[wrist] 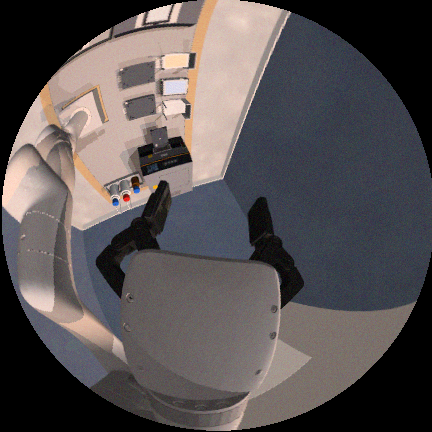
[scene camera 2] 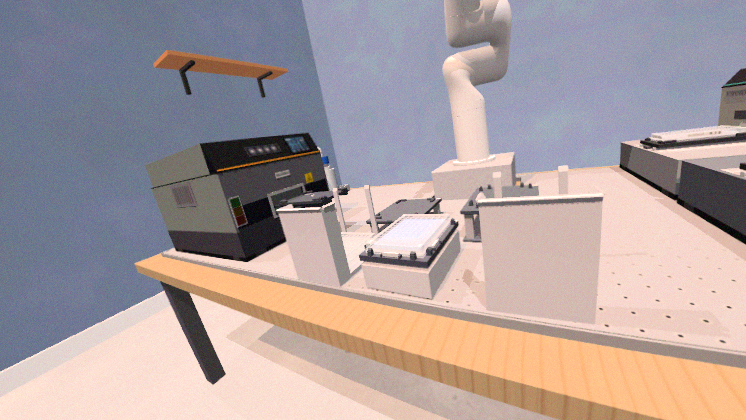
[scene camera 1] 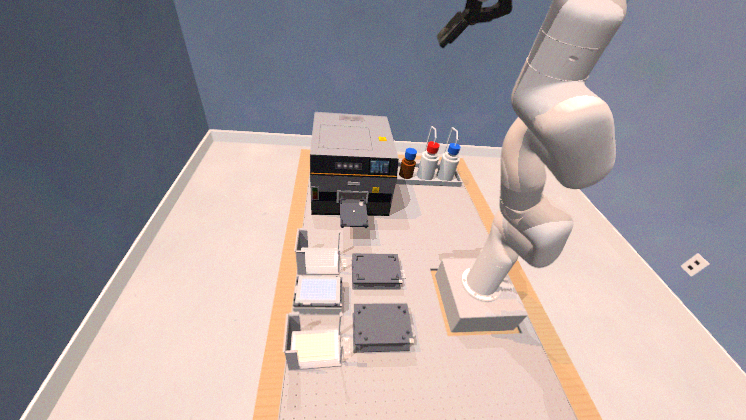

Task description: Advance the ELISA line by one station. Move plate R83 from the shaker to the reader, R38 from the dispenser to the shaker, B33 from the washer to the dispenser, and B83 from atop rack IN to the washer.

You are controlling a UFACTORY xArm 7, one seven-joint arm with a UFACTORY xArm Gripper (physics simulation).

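Places are measured from the arm's base along level axes (x left, y back, z up), in millimetres.
Where they show: gripper, fingertip midpoint: [wrist: 212,196] [scene camera 1: 414,18]; arm's base, link origin: [wrist: 80,117] [scene camera 2: 474,161] [scene camera 1: 480,284].
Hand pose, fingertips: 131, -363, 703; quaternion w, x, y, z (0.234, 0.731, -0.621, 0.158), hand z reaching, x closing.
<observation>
Things, the pixels of their centre, and the offset from my fingertips, as dx, dy, dz. "spot": a spot on its surface instead.
- clear plate with a pale blue grid, surface spot: [scene camera 2: 412,234] [scene camera 1: 321,289] [wrist: 173,86] spot: -41, -134, -735
- pale yellow plate, body centre: [scene camera 1: 315,346] [wrist: 175,60] +117, -113, -762
- white plate, body centre: [scene camera 2: 339,249] [scene camera 1: 318,258] [wrist: 174,107] -176, -174, -762
- grey-black instrument, body centre: [scene camera 2: 243,192] [scene camera 1: 351,161] [wrist: 166,170] -634, -145, -655
- white item, body centre: [scene camera 2: 693,134] +340, +440, -693
My gripper [wrist: 212,196] is open and empty, high above the bench; part of it shows at the top edge in scene camera 1. A clear plate with a pale blue grid [scene camera 1: 318,290] [scene camera 2: 412,234] [wrist: 175,87] lies on a dark-framed block. A pale yellow plate [scene camera 1: 315,348] [wrist: 176,61] lies in a walled holder nearer scene camera 1, and a white plate [scene camera 1: 321,259] [wrist: 175,107] in a similar holder. A grey-black instrument [scene camera 1: 350,140] [scene camera 2: 234,193] [wrist: 172,172] has its dark tray [scene camera 1: 353,212] [wrist: 159,136] extended, with no plate on it. Plate labels are unreadable.
Two dark raised platforms [scene camera 1: 376,268] [scene camera 1: 382,326] stand beside the holders. Several capped bottles [scene camera 1: 428,164] stand right of the instrument. The arm's base [scene camera 1: 482,307] [scene camera 2: 474,174] is right of the platforms. Low grey units [scene camera 2: 652,166] stand at the right in scene camera 2, one bearing a white item [scene camera 2: 696,134].
</observation>
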